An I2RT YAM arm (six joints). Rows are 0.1 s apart.
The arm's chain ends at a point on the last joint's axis. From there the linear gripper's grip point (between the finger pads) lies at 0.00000 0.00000 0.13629 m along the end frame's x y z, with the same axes.
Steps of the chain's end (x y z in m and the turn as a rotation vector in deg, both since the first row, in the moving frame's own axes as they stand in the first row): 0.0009 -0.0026 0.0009 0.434 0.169 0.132; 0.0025 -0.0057 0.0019 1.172 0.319 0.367; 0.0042 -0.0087 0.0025 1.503 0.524 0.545; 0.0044 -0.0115 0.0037 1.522 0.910 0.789; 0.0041 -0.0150 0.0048 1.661 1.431 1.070; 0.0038 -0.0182 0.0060 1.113 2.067 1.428; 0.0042 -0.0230 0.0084 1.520 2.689 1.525; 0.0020 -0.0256 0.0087 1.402 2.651 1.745; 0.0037 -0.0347 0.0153 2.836 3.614 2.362
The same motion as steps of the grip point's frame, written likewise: 0.0013 -0.0036 0.0009 0.434 0.169 0.132; 0.0033 -0.0085 0.0019 1.172 0.319 0.367; 0.0055 -0.0123 0.0024 1.503 0.524 0.545; 0.0066 -0.0151 0.0036 1.522 0.910 0.789; 0.0075 -0.0189 0.0047 1.661 1.431 1.070; 0.0087 -0.0208 0.0059 1.113 2.067 1.428; 0.0106 -0.0265 0.0082 1.520 2.689 1.525; 0.0084 -0.0288 0.0085 1.402 2.651 1.745; 0.0124 -0.0413 0.0149 2.836 3.614 2.362
